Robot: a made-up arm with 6 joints. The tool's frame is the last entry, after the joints. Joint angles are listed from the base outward.
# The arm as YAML. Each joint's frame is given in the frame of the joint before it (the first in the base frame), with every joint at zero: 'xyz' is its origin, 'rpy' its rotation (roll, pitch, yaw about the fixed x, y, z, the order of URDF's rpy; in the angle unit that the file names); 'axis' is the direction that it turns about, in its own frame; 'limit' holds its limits. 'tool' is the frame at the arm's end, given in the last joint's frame.
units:
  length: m
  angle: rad
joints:
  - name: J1
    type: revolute
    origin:
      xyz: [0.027, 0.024, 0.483]
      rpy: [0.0, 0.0, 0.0]
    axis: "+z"
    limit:
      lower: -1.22
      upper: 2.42
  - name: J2
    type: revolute
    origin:
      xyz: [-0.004, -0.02, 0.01]
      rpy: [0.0, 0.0, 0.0]
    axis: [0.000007, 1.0, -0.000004]
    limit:
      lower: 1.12
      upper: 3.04
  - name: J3
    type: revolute
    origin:
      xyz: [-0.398, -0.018, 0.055]
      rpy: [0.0, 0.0, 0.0]
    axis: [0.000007, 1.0, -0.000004]
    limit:
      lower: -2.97
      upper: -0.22
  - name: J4
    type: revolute
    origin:
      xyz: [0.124, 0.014, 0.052]
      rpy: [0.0, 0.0, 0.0]
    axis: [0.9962, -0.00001, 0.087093]
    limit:
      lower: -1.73
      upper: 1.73
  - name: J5
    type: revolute
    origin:
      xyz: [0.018, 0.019, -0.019]
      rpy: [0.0, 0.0, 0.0]
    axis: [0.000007, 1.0, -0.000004]
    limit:
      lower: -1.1
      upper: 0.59
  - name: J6
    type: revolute
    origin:
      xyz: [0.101, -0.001, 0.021]
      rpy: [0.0, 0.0, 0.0]
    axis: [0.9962, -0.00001, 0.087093]
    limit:
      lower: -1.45
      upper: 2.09
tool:
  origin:
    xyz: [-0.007, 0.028, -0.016]
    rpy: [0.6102, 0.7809, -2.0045]
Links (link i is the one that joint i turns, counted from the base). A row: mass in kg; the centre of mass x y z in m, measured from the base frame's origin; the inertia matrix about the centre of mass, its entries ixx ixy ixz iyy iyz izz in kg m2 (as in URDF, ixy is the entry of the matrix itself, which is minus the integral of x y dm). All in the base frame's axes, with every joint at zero. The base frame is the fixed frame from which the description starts. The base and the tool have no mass.
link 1: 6.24; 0.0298 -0.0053 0.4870; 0.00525 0 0 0.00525 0 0.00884
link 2: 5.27; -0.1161 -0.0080 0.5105; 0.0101 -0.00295 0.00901 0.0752 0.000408 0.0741
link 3: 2; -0.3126 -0.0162 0.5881; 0.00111 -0.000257 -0.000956 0.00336 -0.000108 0.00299
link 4: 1.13; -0.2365 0.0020 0.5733; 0.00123 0 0.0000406 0.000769 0 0.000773
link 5: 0.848; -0.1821 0.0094 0.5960; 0.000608 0.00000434 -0.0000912 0.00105 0 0.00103
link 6: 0.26; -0.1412 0.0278 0.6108; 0.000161 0 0.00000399 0.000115 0 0.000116
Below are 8 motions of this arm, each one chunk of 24 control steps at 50 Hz.
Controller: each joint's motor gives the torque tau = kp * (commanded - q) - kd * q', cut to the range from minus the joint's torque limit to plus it. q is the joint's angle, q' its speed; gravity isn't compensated. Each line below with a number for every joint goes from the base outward.
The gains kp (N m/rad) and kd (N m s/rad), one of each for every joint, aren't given. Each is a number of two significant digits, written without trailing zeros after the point. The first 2 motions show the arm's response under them.
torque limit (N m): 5.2 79 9.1 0.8 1.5 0.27
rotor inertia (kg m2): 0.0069 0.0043 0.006 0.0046 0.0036 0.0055
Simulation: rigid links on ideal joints. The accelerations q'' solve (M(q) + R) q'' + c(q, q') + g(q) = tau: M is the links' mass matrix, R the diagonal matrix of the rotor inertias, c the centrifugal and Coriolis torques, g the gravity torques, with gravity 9.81 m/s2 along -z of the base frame. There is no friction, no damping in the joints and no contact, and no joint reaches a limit. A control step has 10 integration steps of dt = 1/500 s. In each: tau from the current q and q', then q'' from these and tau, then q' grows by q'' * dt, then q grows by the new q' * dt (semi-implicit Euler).
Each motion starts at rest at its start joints. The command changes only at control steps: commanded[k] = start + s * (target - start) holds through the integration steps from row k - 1 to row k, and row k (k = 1, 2, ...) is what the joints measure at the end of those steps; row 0 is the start. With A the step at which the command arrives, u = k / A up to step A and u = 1 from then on. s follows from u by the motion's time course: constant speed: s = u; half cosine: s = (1 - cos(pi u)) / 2; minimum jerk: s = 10 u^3 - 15 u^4 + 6 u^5; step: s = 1 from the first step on.
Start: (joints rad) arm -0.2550 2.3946 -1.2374 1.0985 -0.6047 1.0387
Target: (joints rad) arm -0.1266 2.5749 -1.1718 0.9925 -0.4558 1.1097
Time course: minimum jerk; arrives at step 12
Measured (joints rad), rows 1 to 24:
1: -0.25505 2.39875 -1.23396 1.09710 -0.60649 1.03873
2: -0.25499 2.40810 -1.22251 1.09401 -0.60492 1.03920
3: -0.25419 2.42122 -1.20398 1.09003 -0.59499 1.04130
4: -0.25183 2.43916 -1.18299 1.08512 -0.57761 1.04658
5: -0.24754 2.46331 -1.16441 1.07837 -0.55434 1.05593
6: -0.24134 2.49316 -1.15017 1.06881 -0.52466 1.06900
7: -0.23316 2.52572 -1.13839 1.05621 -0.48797 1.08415
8: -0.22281 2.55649 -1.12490 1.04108 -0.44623 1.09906
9: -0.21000 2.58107 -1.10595 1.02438 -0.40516 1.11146
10: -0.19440 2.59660 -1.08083 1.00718 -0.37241 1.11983
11: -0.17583 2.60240 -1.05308 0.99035 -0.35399 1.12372
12: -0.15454 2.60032 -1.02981 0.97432 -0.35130 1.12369
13: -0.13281 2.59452 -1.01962 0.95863 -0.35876 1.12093
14: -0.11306 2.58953 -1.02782 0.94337 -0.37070 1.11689
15: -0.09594 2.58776 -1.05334 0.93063 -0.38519 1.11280
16: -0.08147 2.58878 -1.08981 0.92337 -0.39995 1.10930
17: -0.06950 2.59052 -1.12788 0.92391 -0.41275 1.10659
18: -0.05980 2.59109 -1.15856 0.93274 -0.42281 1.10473
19: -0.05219 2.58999 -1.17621 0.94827 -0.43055 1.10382
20: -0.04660 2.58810 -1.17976 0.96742 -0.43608 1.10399
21: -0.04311 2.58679 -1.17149 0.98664 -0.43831 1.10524
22: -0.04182 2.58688 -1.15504 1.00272 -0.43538 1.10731
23: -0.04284 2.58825 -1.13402 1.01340 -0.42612 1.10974
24: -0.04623 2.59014 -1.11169 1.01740 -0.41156 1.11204
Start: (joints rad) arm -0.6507 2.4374 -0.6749 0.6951 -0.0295 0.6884
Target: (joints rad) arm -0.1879 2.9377 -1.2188 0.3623 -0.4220 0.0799
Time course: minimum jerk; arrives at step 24
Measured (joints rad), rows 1 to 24:
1: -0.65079 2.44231 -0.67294 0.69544 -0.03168 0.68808
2: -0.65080 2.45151 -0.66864 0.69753 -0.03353 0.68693
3: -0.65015 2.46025 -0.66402 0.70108 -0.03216 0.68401
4: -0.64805 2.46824 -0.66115 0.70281 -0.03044 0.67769
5: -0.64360 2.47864 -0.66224 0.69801 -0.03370 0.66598
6: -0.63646 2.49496 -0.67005 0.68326 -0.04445 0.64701
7: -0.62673 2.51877 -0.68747 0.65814 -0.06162 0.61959
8: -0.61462 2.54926 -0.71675 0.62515 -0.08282 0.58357
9: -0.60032 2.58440 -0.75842 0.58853 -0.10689 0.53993
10: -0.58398 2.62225 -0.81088 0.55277 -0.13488 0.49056
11: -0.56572 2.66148 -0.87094 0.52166 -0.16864 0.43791
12: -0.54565 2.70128 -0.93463 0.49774 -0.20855 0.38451
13: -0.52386 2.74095 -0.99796 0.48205 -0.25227 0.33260
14: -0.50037 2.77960 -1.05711 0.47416 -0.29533 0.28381
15: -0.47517 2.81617 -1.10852 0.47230 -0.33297 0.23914
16: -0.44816 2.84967 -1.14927 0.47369 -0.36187 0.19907
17: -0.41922 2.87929 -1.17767 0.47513 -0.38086 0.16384
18: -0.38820 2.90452 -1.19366 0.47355 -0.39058 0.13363
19: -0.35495 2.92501 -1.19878 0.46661 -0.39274 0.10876
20: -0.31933 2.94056 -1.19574 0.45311 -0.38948 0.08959
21: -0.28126 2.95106 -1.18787 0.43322 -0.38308 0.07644
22: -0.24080 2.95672 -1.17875 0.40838 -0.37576 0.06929
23: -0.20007 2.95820 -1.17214 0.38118 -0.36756 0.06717
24: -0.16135 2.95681 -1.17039 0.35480 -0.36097 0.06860
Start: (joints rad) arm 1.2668 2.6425 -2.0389 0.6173 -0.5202 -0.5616
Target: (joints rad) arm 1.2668 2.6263 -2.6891 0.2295 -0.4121 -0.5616
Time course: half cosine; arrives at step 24
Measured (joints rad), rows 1 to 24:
1: 1.26677 2.64639 -2.03782 0.61642 -0.52296 -0.56145
2: 1.26670 2.65230 -2.02276 0.61370 -0.52486 -0.56094
3: 1.26652 2.65655 -1.99090 0.60772 -0.51468 -0.56043
4: 1.26615 2.65951 -1.95388 0.59586 -0.48556 -0.56080
5: 1.26562 2.66219 -1.92440 0.57494 -0.44108 -0.56276
6: 1.26519 2.66460 -1.90954 0.54222 -0.39299 -0.56642
7: 1.26513 2.66541 -1.90748 0.49783 -0.35604 -0.57096
8: 1.26549 2.66414 -1.91664 0.44546 -0.33324 -0.57489
9: 1.26613 2.66200 -1.94002 0.38998 -0.32310 -0.57721
10: 1.26687 2.66037 -1.98118 0.33640 -0.32373 -0.57770
11: 1.26758 2.65976 -2.04134 0.28909 -0.33323 -0.57680
12: 1.26814 2.65968 -2.11963 0.25144 -0.34537 -0.57508
13: 1.26855 2.65836 -2.20873 0.22611 -0.35461 -0.57290
14: 1.26888 2.65392 -2.29416 0.21496 -0.36719 -0.57042
15: 1.26908 2.64807 -2.37383 0.21700 -0.38451 -0.56785
16: 1.26911 2.64311 -2.44917 0.22938 -0.40410 -0.56532
17: 1.26896 2.63956 -2.51662 0.24830 -0.42360 -0.56278
18: 1.26863 2.63703 -2.57114 0.26926 -0.44027 -0.56028
19: 1.26811 2.63542 -2.61058 0.28762 -0.45053 -0.55801
20: 1.26742 2.63479 -2.63507 0.29936 -0.45178 -0.55636
21: 1.26661 2.63509 -2.64542 0.30155 -0.44387 -0.55573
22: 1.26579 2.63612 -2.64302 0.29266 -0.42885 -0.55638
23: 1.26509 2.63765 -2.62999 0.27283 -0.40990 -0.55828
24: 1.26460 2.63951 -2.60896 0.24387 -0.39024 -0.56116

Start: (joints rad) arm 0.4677 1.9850 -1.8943 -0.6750 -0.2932 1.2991
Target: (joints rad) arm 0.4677 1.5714 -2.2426 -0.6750 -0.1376 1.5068
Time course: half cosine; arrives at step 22
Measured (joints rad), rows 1 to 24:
1: 0.46744 1.98550 -1.88358 -0.67339 -0.29740 1.29924
2: 0.46739 1.98464 -1.85244 -0.66926 -0.29852 1.30008
3: 0.46825 1.97981 -1.80453 -0.66354 -0.28201 1.30252
4: 0.47002 1.97027 -1.75003 -0.65748 -0.24259 1.30746
5: 0.47213 1.95607 -1.69978 -0.65183 -0.18769 1.31550
6: 0.47369 1.93631 -1.65387 -0.64684 -0.13905 1.32697
7: 0.47409 1.91115 -1.61134 -0.64254 -0.11154 1.34135
8: 0.47314 1.88245 -1.57663 -0.63900 -0.10638 1.35739
9: 0.47110 1.85230 -1.55511 -0.63669 -0.11875 1.37383
10: 0.46886 1.82205 -1.55183 -0.63596 -0.13287 1.38967
11: 0.46737 1.79226 -1.56984 -0.63692 -0.13488 1.40447
12: 0.46701 1.76311 -1.61002 -0.63924 -0.12107 1.41846
13: 0.46756 1.73481 -1.67212 -0.64203 -0.09699 1.43210
14: 0.46843 1.70780 -1.75606 -0.64408 -0.07192 1.44579
15: 0.46913 1.68270 -1.86305 -0.64433 -0.05274 1.45953
16: 0.46960 1.65943 -1.99124 -0.64300 -0.04465 1.47306
17: 0.46966 1.63419 -2.11509 -0.64337 -0.06585 1.48620
18: 0.46841 1.60689 -2.21971 -0.64632 -0.11852 1.49776
19: 0.46539 1.58254 -2.31098 -0.65076 -0.18378 1.50610
20: 0.46213 1.56472 -2.39258 -0.65601 -0.24074 1.51036
21: 0.46008 1.55355 -2.45678 -0.66077 -0.28118 1.51077
22: 0.45875 1.54932 -2.49870 -0.66386 -0.31158 1.50849
23: 0.45890 1.55077 -2.51418 -0.66489 -0.33522 1.50498
24: 0.46051 1.55317 -2.48760 -0.66231 -0.35571 1.50167

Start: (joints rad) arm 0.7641 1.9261 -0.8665 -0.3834 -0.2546 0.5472
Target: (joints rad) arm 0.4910 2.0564 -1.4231 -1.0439 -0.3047 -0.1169
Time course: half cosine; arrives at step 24
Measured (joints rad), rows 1 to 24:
1: 0.76361 1.92929 -0.85849 -0.38229 -0.25826 0.54667
2: 0.76258 1.93560 -0.83945 -0.38036 -0.25769 0.54372
3: 0.76087 1.94180 -0.81580 -0.38015 -0.24223 0.53550
4: 0.75762 1.94654 -0.79407 -0.38481 -0.21321 0.51949
5: 0.75172 1.95036 -0.77969 -0.39731 -0.18139 0.49455
6: 0.74240 1.95461 -0.77685 -0.41953 -0.15850 0.46130
7: 0.72966 1.96030 -0.78863 -0.45181 -0.15063 0.42182
8: 0.71420 1.96770 -0.81667 -0.49299 -0.15709 0.37891
9: 0.69705 1.97640 -0.86054 -0.54079 -0.17327 0.33515
10: 0.67918 1.98571 -0.91732 -0.59235 -0.19407 0.29225
11: 0.66122 1.99497 -0.98198 -0.64475 -0.21588 0.25079
12: 0.64342 2.00371 -1.04837 -0.69552 -0.23663 0.21042
13: 0.62583 2.01170 -1.11058 -0.74293 -0.25510 0.17033
14: 0.60838 2.01903 -1.16411 -0.78610 -0.27020 0.12986
15: 0.59100 2.02599 -1.20645 -0.82505 -0.28069 0.08886
16: 0.57378 2.03295 -1.23715 -0.86044 -0.28546 0.04789
17: 0.55690 2.04007 -1.25726 -0.89330 -0.28396 0.00813
18: 0.54068 2.04724 -1.26868 -0.92465 -0.27669 -0.02894
19: 0.52549 2.05407 -1.27367 -0.95511 -0.26541 -0.06190
20: 0.51167 2.06009 -1.27456 -0.98472 -0.25280 -0.08960
21: 0.49958 2.06487 -1.27364 -1.01275 -0.24171 -0.11136
22: 0.48955 2.06820 -1.27292 -1.03787 -0.23431 -0.12685
23: 0.48191 2.07002 -1.27383 -1.05841 -0.23145 -0.13599
24: 0.47697 2.07041 -1.27692 -1.07271 -0.23266 -0.13884

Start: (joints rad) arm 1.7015 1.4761 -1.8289 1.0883 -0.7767 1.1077
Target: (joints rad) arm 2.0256 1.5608 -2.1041 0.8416 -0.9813 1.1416
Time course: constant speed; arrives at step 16
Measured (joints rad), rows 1 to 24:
1: 1.70883 1.47728 -1.82419 1.08618 -0.79442 1.10858
2: 1.72381 1.48233 -1.81873 1.08086 -0.83034 1.11114
3: 1.74305 1.49076 -1.81626 1.07295 -0.86473 1.11508
4: 1.76430 1.49973 -1.81355 1.06255 -0.88169 1.11961
5: 1.78616 1.50745 -1.80952 1.04959 -0.87775 1.12404
6: 1.80790 1.51395 -1.80713 1.03394 -0.86115 1.12797
7: 1.82939 1.51994 -1.81006 1.01547 -0.84499 1.13127
8: 1.85067 1.52580 -1.82019 0.99417 -0.83971 1.13388
9: 1.87167 1.53144 -1.83747 0.97044 -0.84916 1.13581
10: 1.89224 1.53663 -1.86103 0.94518 -0.87092 1.13706
11: 1.91233 1.54128 -1.88991 0.91959 -0.89926 1.13777
12: 1.93207 1.54550 -1.92297 0.89482 -0.92834 1.13814
13: 1.95169 1.54951 -1.95857 0.87174 -0.95436 1.13847
14: 1.97135 1.55350 -1.99449 0.85090 -0.97618 1.13907
15: 1.99113 1.55763 -2.02832 0.83253 -0.99468 1.14012
16: 2.01100 1.56205 -2.05807 0.81665 -1.01146 1.14171
17: 2.02454 1.56411 -2.07242 0.80353 -1.02115 1.14316
18: 2.02899 1.56324 -2.06886 0.79461 -1.02157 1.14386
19: 2.02795 1.56211 -2.05783 0.79112 -1.01641 1.14385
20: 2.02577 1.56227 -2.04664 0.79326 -1.00979 1.14349
21: 2.02469 1.56341 -2.03627 0.80033 -1.00378 1.14323
22: 2.02483 1.56469 -2.02578 0.81101 -0.99855 1.14337
23: 2.02547 1.56563 -2.01544 0.82378 -0.99373 1.14399
24: 2.02604 1.56623 -2.00671 0.83708 -0.98938 1.14502

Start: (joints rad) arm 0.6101 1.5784 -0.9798 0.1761 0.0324 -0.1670
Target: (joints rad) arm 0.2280 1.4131 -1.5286 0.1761 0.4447 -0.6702
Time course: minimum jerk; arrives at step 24
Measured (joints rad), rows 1 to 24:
1: 0.60986 1.57953 -0.96841 0.17672 0.02769 -0.16695
2: 0.60923 1.58160 -0.94081 0.17709 0.02549 -0.16719
3: 0.60772 1.58282 -0.90517 0.17497 0.04041 -0.16915
4: 0.60428 1.58174 -0.86985 0.16802 0.07769 -0.17517
5: 0.59761 1.57766 -0.84192 0.15438 0.13089 -0.18764
6: 0.58662 1.57067 -0.82672 0.13353 0.18708 -0.20810
7: 0.57072 1.56148 -0.82758 0.10718 0.23469 -0.23649
8: 0.55004 1.55099 -0.84565 0.07938 0.27035 -0.27111
9: 0.52550 1.53988 -0.88066 0.05416 0.29284 -0.30956
10: 0.49829 1.52849 -0.93232 0.03452 0.30349 -0.34965
11: 0.46946 1.51687 -0.99969 0.02326 0.30917 -0.38961
12: 0.43975 1.50475 -1.07811 0.02276 0.31528 -0.42829
13: 0.40967 1.49179 -1.16027 0.03364 0.32254 -0.46530
14: 0.37966 1.47790 -1.23905 0.05438 0.33106 -0.50068
15: 0.35035 1.46350 -1.30912 0.08160 0.34200 -0.53459
16: 0.32266 1.44950 -1.36762 0.11078 0.35711 -0.56694
17: 0.29763 1.43699 -1.41361 0.13732 0.37716 -0.59722
18: 0.27621 1.42686 -1.44702 0.15755 0.40079 -0.62451
19: 0.25892 1.41949 -1.46796 0.16937 0.42496 -0.64767
20: 0.24581 1.41480 -1.47676 0.17215 0.44649 -0.66557
21: 0.23660 1.41245 -1.47436 0.16630 0.46352 -0.67746
22: 0.23083 1.41196 -1.46256 0.15286 0.47610 -0.68328
23: 0.22792 1.41284 -1.44394 0.13349 0.48569 -0.68380
24: 0.22709 1.41451 -1.42140 0.11056 0.49427 -0.68065

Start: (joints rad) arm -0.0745 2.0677 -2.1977 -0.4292 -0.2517 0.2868
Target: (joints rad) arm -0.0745 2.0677 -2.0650 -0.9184 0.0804 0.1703
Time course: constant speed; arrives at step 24
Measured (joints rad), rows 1 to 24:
1: -0.07475 2.06918 -2.19048 -0.42973 -0.25408 0.28597
2: -0.07504 2.07179 -2.16837 -0.43248 -0.25208 0.28327
3: -0.07495 2.07440 -2.13379 -0.43983 -0.23404 0.27825
4: -0.07439 2.07705 -2.09276 -0.45384 -0.19677 0.27100
5: -0.07352 2.07978 -2.05033 -0.47554 -0.14696 0.26213
6: -0.07264 2.08237 -2.00966 -0.50437 -0.09643 0.25254
7: -0.07205 2.08447 -1.97337 -0.53798 -0.05534 0.24317
8: -0.07195 2.08587 -1.94453 -0.57273 -0.02807 0.23482
9: -0.07238 2.08650 -1.92616 -0.60475 -0.01328 0.22799
10: -0.07320 2.08638 -1.92006 -0.63119 -0.00680 0.22286
11: -0.07419 2.08558 -1.92603 -0.65091 -0.00455 0.21929
12: -0.07514 2.08420 -1.94180 -0.66459 -0.00414 0.21689
13: -0.07588 2.08236 -1.96367 -0.67422 -0.00478 0.21514
14: -0.07633 2.08028 -1.98739 -0.68232 -0.00623 0.21346
15: -0.07644 2.07822 -2.00900 -0.69121 -0.00788 0.21135
16: -0.07623 2.07647 -2.02541 -0.70258 -0.00824 0.20848
17: -0.07574 2.07526 -2.03450 -0.71724 -0.00538 0.20468
18: -0.07507 2.07473 -2.03521 -0.73522 0.00246 0.19996
19: -0.07433 2.07491 -2.02739 -0.75584 0.01613 0.19448
20: -0.07364 2.07573 -2.01184 -0.77791 0.03535 0.18842
21: -0.07311 2.07703 -1.99012 -0.79993 0.05873 0.18198
22: -0.07285 2.07860 -1.96447 -0.82028 0.08430 0.17537
23: -0.07289 2.08022 -1.93750 -0.83749 0.10998 0.16874
24: -0.07322 2.08166 -1.91192 -0.85057 0.13409 0.16226

